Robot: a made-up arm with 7 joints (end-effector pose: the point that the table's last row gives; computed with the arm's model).
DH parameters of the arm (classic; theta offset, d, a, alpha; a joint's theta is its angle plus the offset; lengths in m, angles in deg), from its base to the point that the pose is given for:
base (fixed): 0 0 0 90
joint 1: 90 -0.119 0 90
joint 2: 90 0 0 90
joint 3: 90 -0.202 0 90
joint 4: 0 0 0 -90
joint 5: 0 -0.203 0 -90
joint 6: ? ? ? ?
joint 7: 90 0 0 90
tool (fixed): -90 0 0 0
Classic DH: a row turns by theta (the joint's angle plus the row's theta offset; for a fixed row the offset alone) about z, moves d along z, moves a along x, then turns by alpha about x.
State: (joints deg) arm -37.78 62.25 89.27 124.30 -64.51 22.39 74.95
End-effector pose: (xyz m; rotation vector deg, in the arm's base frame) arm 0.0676 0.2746 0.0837 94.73 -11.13 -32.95
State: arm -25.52 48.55 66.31 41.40 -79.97 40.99 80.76
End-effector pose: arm -0.0127 0.4659 -0.1517 15.91 34.91 22.08
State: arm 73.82 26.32 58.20 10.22 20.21 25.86 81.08
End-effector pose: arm 0.3381 0.3246 -0.0783 -98.55 -115.65 12.38
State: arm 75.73 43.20 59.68 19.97 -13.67 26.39 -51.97
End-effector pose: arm 0.2464 0.4315 -0.0266 40.74 -39.78 99.21
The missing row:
joint 6: -90 0 0 90
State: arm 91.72 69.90 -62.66 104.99 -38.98 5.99 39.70
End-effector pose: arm 0.2122 0.1995 0.0965 96.15 -53.81 -98.12
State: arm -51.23 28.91 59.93 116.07 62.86 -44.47 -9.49
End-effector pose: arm 0.0397 0.3117 -0.0853 35.15 -138.81 31.27
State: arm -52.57 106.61 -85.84 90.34 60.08 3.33 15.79
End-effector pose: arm -0.0995 0.3693 -0.0947 -11.13 58.86 -28.27
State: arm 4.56 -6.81 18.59 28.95 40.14 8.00 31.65
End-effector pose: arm 0.1231 0.1051 -0.3721 -46.50 -38.97 50.25
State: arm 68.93 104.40 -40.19 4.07 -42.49 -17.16 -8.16
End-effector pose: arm -0.0815 0.5131 0.0432 101.16 5.57 -17.57
